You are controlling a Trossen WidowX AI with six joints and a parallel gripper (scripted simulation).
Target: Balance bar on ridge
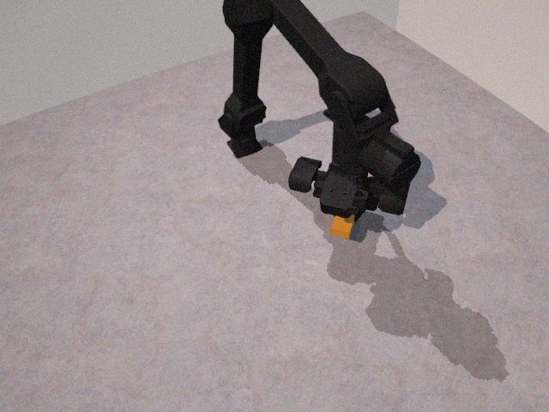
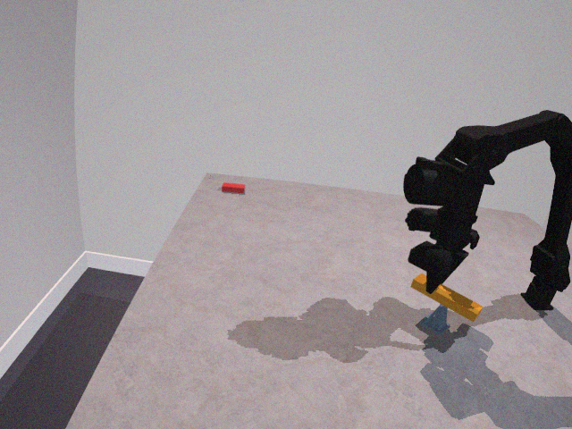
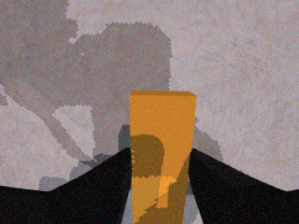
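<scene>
Now: gripper tip 20 mm past the bar and 20 mm to the right of it. Round my gripper tip: red block 400 mm ahead, 550 mm to the right, 60 mm below.
</scene>
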